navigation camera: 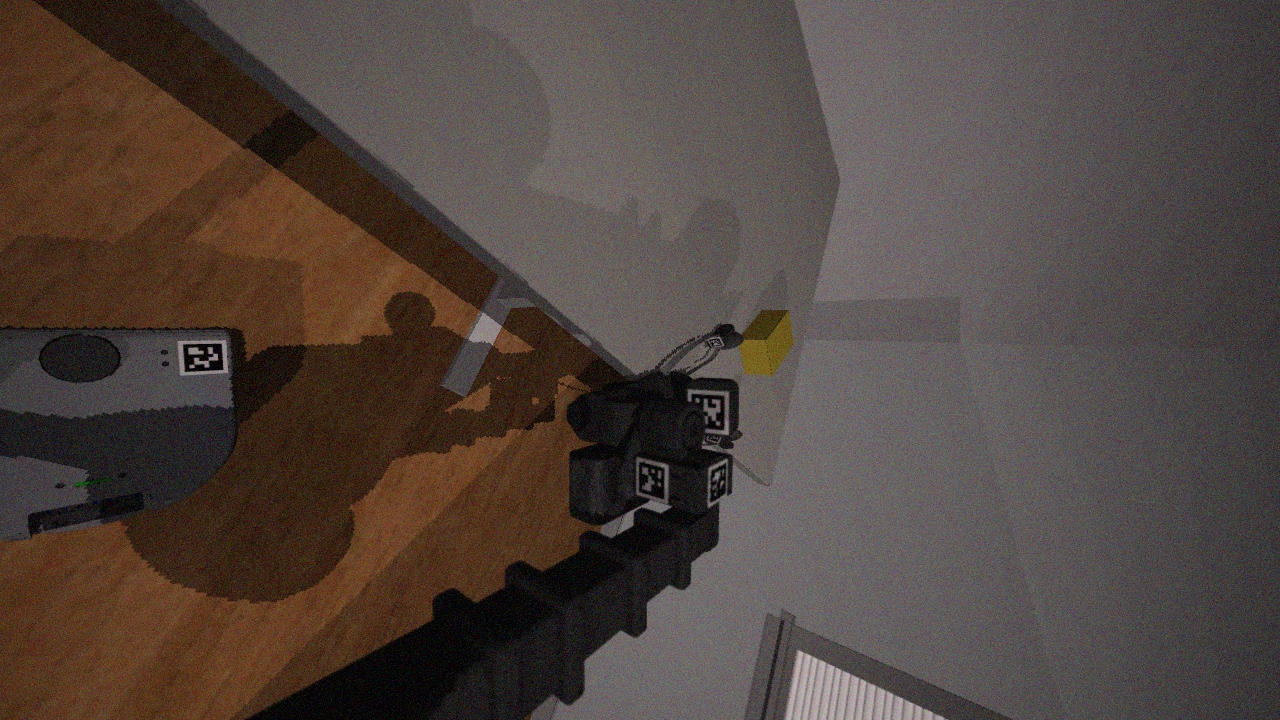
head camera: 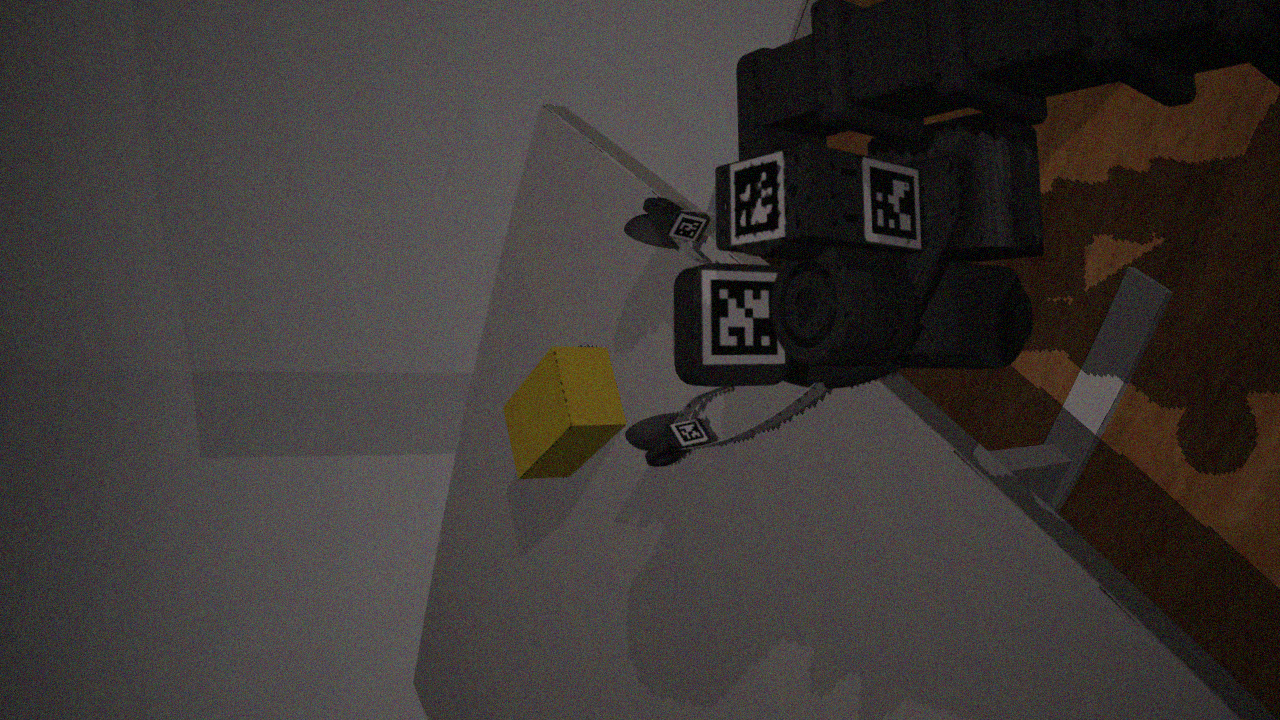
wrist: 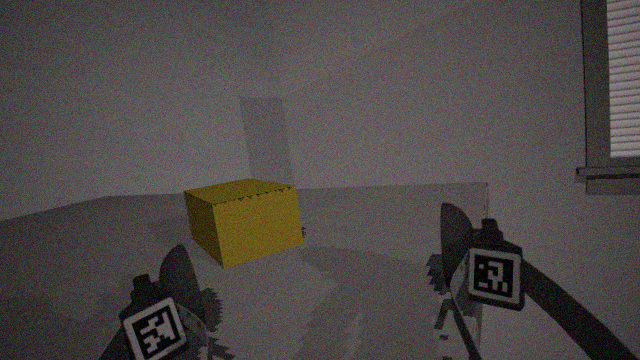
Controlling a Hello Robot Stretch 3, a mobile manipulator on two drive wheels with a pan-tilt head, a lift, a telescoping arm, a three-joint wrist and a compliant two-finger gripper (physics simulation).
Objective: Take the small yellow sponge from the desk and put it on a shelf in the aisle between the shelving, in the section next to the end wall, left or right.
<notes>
I see my gripper [head camera: 640,332], a yellow sponge [head camera: 569,407] and a desk [head camera: 866,550].
The yellow sponge shows as well in the navigation camera view [navigation camera: 767,340] and in the wrist view [wrist: 235,222]. My gripper also shows in the navigation camera view [navigation camera: 733,385] and in the wrist view [wrist: 318,253]. The desk also shows in the navigation camera view [navigation camera: 642,179] and in the wrist view [wrist: 370,272].
</notes>
